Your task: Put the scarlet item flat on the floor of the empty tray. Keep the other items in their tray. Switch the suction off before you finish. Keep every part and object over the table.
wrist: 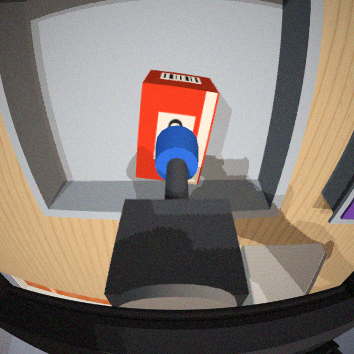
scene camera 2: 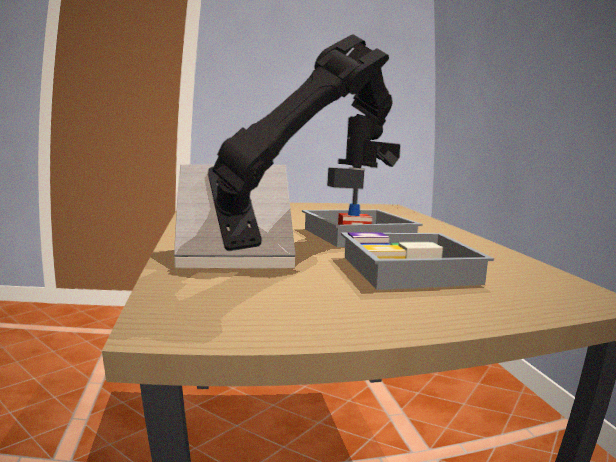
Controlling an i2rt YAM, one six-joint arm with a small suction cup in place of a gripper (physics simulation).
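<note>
The scarlet box is inside the back tray, low down, with its broad labelled face up and looking about level. In the wrist view it is near the tray's lower wall, with a shadow on the tray floor at its right. My suction gripper is upright, and its blue cup is on the box's top face, holding it. The box's underside is hidden, so I cannot tell whether it touches the tray floor.
The nearer grey tray holds a purple item, a yellow item, a cream box and partly hidden blue and green items. It stands close to the back tray. The arm's pale base block is at the left.
</note>
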